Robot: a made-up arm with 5 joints. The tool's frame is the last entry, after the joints. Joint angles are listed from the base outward. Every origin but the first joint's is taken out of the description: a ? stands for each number. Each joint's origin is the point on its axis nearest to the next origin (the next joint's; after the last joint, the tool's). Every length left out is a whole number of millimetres.
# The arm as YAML. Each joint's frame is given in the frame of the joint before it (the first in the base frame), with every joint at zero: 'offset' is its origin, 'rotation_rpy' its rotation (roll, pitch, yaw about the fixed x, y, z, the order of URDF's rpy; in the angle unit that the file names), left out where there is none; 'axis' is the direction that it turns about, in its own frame. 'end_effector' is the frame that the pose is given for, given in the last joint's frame.
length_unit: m
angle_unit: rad
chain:
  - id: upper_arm
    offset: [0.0, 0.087, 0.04]
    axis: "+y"
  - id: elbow
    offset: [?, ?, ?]
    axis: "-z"
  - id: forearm
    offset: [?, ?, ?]
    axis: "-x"
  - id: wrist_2
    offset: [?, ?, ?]
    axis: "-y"
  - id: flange
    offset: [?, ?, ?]
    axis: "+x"
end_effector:
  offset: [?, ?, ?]
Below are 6 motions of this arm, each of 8 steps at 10 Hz.
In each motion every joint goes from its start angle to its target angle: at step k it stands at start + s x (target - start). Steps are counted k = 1, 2, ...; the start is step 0. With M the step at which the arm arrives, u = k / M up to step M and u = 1 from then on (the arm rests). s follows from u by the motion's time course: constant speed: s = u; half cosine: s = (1 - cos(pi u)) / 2; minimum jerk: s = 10 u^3 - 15 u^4 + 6 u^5.
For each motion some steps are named. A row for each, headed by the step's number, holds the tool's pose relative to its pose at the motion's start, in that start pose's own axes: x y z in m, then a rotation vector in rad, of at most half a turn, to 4 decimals.
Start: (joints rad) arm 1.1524 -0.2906 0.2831 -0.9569 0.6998
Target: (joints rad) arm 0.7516 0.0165 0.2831 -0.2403 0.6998
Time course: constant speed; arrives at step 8
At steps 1, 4, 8:
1: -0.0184 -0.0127 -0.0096 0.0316 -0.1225 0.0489
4: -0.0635 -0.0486 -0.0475 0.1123 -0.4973 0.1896
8: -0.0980 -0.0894 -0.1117 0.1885 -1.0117 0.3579

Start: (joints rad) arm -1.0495 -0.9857 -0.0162 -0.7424 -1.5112
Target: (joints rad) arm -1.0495 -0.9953 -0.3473 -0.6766 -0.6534
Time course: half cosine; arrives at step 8
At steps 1, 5, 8:
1: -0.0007 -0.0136 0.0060 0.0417 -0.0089 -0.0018
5: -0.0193 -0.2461 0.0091 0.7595 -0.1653 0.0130
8: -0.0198 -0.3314 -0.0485 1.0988 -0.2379 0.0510

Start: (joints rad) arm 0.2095 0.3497 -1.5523 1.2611 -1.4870
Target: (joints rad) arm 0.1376 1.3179 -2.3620 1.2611 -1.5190
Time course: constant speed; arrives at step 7
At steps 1, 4, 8:
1: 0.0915 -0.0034 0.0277 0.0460 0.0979 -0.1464
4: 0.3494 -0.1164 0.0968 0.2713 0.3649 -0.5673
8: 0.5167 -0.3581 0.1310 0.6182 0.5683 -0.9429

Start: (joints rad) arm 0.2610 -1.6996 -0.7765 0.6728 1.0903
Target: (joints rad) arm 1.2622 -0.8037 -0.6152 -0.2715 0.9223
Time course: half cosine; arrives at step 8
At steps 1, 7, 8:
1: -0.0157 -0.0006 -0.0034 0.0057 -0.0279 -0.0249
7: -0.3753 0.1101 -0.2533 0.4716 -0.5194 -0.9480
8: -0.3842 0.1217 -0.2672 0.5070 -0.5276 -0.9934

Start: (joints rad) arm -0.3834 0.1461 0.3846 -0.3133 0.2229
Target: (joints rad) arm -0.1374 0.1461 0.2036 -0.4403 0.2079
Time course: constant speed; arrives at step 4
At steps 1, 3, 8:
1: 0.0112 0.0015 -0.0098 0.0236 0.0935 0.0119
3: 0.0305 0.0050 -0.0321 0.0704 0.2821 0.0316
8: 0.0385 0.0068 -0.0444 0.0937 0.3769 0.0395

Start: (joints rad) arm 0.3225 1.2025 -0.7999 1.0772 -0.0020
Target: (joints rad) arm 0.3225 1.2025 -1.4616 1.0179 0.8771
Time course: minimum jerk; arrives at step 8
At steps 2, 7, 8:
2: -0.0084 -0.0291 0.0012 0.1236 0.0035 -0.0605
7: -0.2085 -0.1599 -0.1797 1.1655 -0.1947 -0.5664
8: -0.2132 -0.1585 -0.1854 1.1839 -0.2023 -0.5751

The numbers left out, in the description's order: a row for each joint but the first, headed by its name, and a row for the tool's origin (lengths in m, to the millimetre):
elbow: 0.033 0.0 0.019
forearm: 0.11 0.006 0.0
wrist_2: 0.0 -0.19 -0.045
flange: -0.053 0.0 -0.336
tool: 0.0 0.078 0.374

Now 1 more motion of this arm.
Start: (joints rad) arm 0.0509 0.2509 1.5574 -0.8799 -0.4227
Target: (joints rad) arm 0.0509 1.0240 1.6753 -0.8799 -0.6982
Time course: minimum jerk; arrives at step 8
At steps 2, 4, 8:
2: 0.0024 0.0120 -0.0063 -0.0358 0.0766 0.0250
4: -0.0014 0.0568 -0.0348 -0.1779 0.3605 0.1466
8: -0.0389 0.1049 -0.0694 -0.3600 0.6921 0.3586

